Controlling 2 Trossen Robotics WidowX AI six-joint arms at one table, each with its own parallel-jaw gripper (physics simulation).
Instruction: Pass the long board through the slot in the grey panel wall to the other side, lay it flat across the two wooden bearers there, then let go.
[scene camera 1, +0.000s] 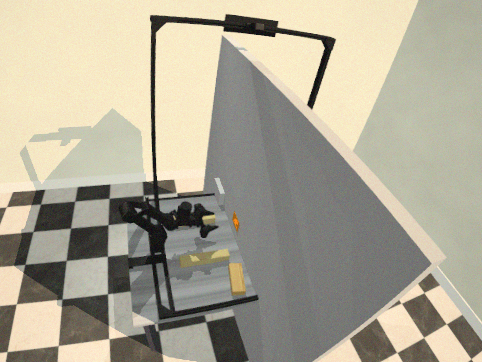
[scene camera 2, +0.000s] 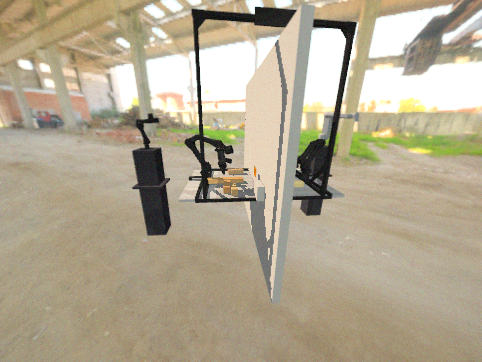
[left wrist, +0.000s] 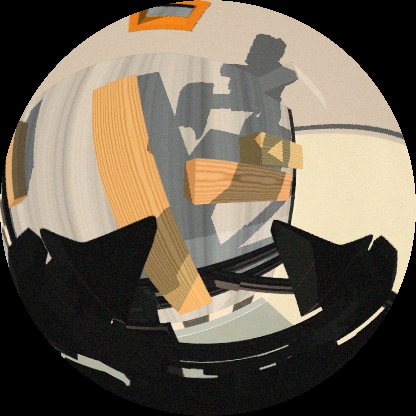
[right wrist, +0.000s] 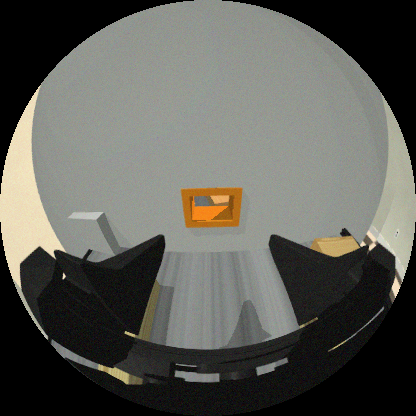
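Pixels of known places: left gripper, fingertip midpoint: (scene camera 2: 223, 174) (left wrist: 216, 224); right gripper, fingertip midpoint: (scene camera 1: 216, 220) (right wrist: 218, 241); left arm's base at its link origin: (left wrist: 139, 299); right arm's base at its link origin: (scene camera 1: 157, 247) (scene camera 2: 304, 178).
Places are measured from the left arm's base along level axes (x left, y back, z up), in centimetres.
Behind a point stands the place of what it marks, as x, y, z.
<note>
The long board (scene camera 2: 235, 179) {-5.0, -26.2, 1.5} (left wrist: 127, 150) {-3.9, -22.6, 2.4} lies on the table on the left arm's side of the panel wall (scene camera 1: 300, 200) {36.1, -48.2, 65.0} (scene camera 2: 270, 125) {-45.5, -43.3, 47.5} (right wrist: 200, 100) {-5.5, -48.3, 24.8}. My left gripper (scene camera 2: 223, 170) {-10.5, -16.2, 8.0} (left wrist: 216, 224) {-10.5, -16.2, 8.0} is open and empty above the table; its left-hand finger in the wrist view covers part of the board. The slot has an orange frame (scene camera 1: 235, 216) {-5.4, -48.7, 11.3} (scene camera 2: 255, 171) {-1.0, -44.2, 7.4} (left wrist: 160, 28) (right wrist: 211, 191) {-4.4, -48.4, 11.3}. My right gripper (scene camera 1: 214, 220) {-4.0, -59.7, 11.8} (right wrist: 218, 241) {-4.0, -59.7, 11.8} is open and empty, facing the slot from the other side. One bearer (scene camera 1: 209, 219) {-13.5, -60.4, 1.7} (right wrist: 148, 320) {-13.5, -64.1, -0.6} is partly hidden by it; the other bearer (scene camera 1: 205, 258) {12.3, -68.6, 2.5} lies parallel.
Another block (scene camera 1: 237, 279) {26.7, -55.9, 1.9} (right wrist: 336, 245) {23.4, -55.2, 1.9} lies beside the wall on the right arm's side. Two blocks (left wrist: 240, 181) {-16.1, -18.7, 3.1} (left wrist: 255, 150) {-19.6, -23.0, 2.0} lie right of the board, and one more (left wrist: 19, 165) at the far left. A pale bracket (scene camera 1: 219, 185) {-34.3, -49.9, 8.1} (scene camera 2: 260, 193) {-41.5, -40.5, 3.4} (right wrist: 90, 216) {-29.7, -50.5, 8.2} stands at the wall. A black frame (scene camera 1: 154, 110) {-34.3, -88.1, 59.8} (scene camera 2: 198, 90) {-37.9, -2.6, 65.6} surrounds the table.
</note>
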